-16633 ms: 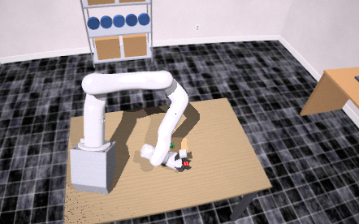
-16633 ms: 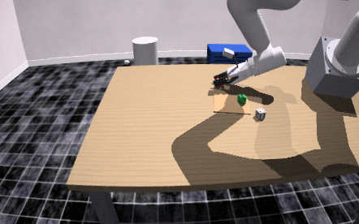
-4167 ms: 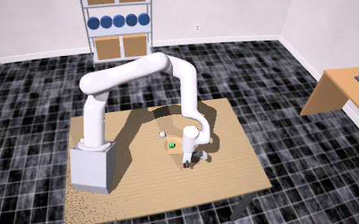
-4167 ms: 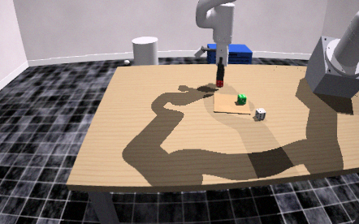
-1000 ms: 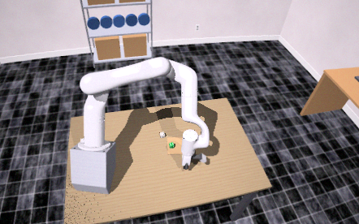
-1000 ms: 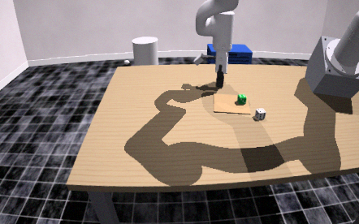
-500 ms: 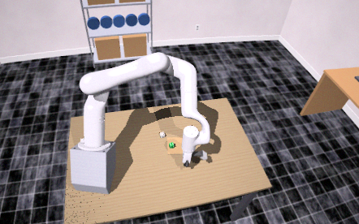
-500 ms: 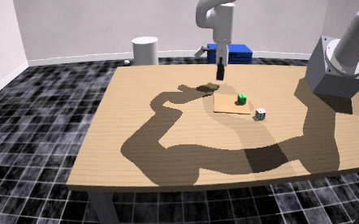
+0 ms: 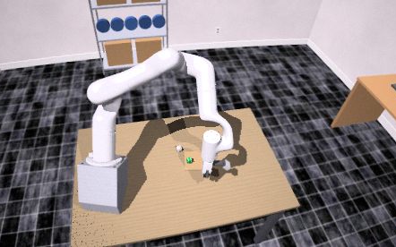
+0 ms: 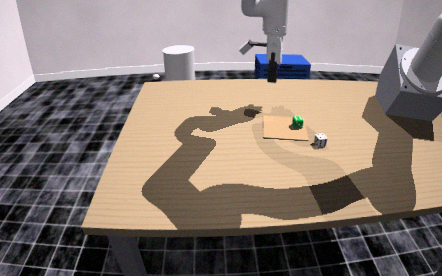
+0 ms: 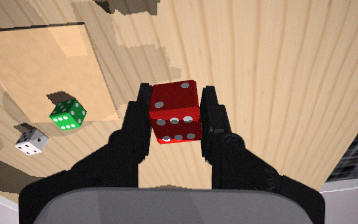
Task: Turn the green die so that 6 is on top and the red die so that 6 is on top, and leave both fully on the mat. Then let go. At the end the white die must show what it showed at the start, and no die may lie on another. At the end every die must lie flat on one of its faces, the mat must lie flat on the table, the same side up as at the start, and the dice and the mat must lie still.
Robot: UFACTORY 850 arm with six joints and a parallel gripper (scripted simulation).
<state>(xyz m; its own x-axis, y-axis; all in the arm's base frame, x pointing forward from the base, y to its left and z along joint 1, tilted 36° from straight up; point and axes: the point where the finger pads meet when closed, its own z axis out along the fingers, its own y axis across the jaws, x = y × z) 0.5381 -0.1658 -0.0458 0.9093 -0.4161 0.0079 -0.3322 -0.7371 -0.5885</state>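
The tan mat lies 170 mm to the left of my hand and 120 mm below it. Round my hand: red die: 10 mm below; green die: 50 mm behind, 170 mm to the left, 100 mm below; white die: 80 mm behind, 280 mm to the left, 100 mm below.
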